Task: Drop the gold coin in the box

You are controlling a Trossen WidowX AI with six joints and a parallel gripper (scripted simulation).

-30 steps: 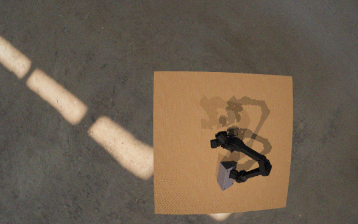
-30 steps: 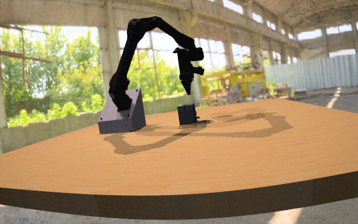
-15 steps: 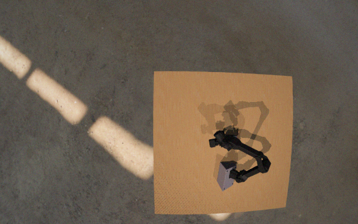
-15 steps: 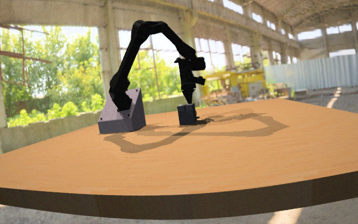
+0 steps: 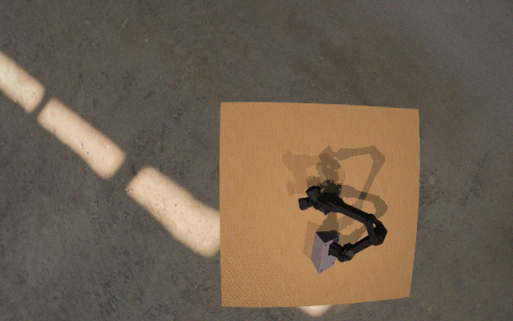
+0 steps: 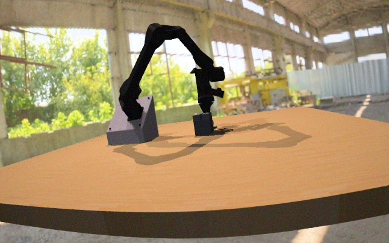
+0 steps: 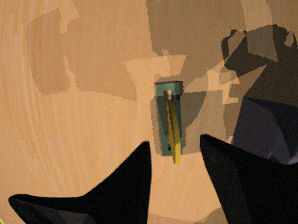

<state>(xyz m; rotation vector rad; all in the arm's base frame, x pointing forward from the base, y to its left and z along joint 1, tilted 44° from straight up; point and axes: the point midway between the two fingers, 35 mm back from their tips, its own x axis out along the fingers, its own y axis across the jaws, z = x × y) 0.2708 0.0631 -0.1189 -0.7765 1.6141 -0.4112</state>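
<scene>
The gold coin lies 2 cm below my gripper tip.
</scene>
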